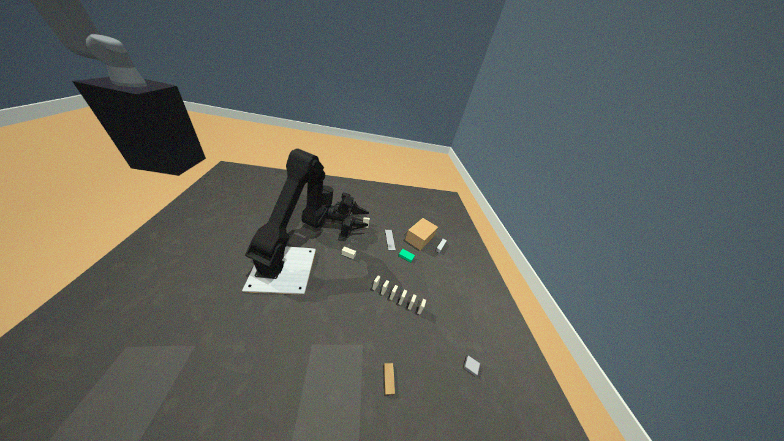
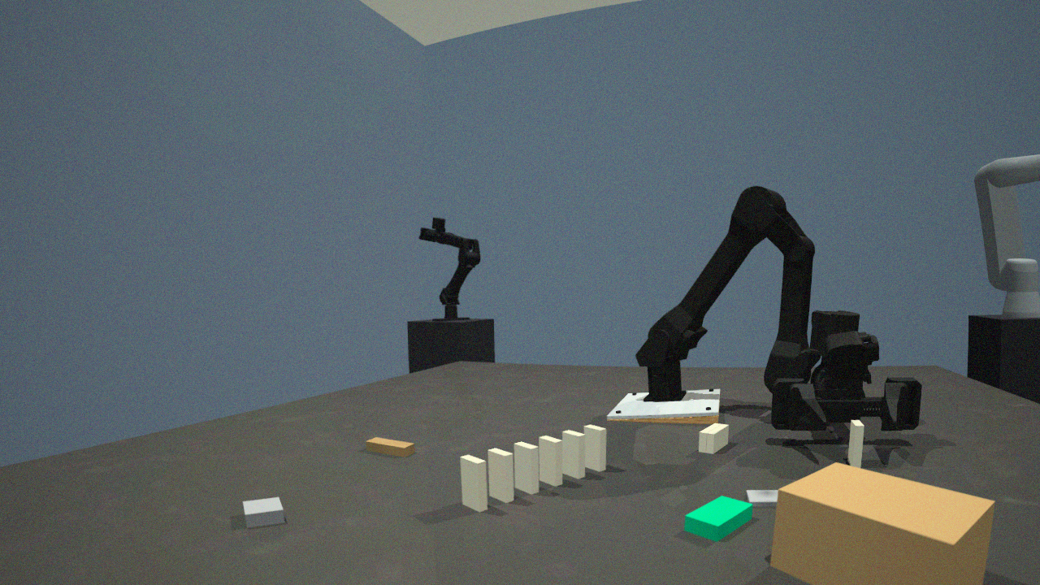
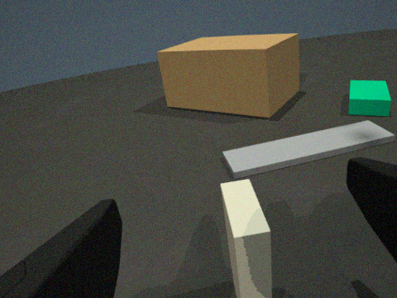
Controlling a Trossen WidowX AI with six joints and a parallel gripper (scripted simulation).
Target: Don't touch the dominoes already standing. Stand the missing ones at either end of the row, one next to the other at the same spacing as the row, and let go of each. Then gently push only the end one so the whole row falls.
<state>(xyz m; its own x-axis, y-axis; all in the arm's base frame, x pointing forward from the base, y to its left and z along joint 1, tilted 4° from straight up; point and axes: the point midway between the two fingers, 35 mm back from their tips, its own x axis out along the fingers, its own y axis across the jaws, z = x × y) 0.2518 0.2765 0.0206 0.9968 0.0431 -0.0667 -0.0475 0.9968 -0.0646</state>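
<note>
The flat grey strip lies 100 mm ahead of my gripper tip, 60 mm to the right of it and 40 mm below it. The rest, counted from my gripper tip: green block: 170 mm ahead, 140 mm to the right, 40 mm below; then tan box: 230 mm ahead, 30 mm to the right, 20 mm below; then tan bar: 100 mm ahead, 540 mm to the right, 40 mm below.
</note>
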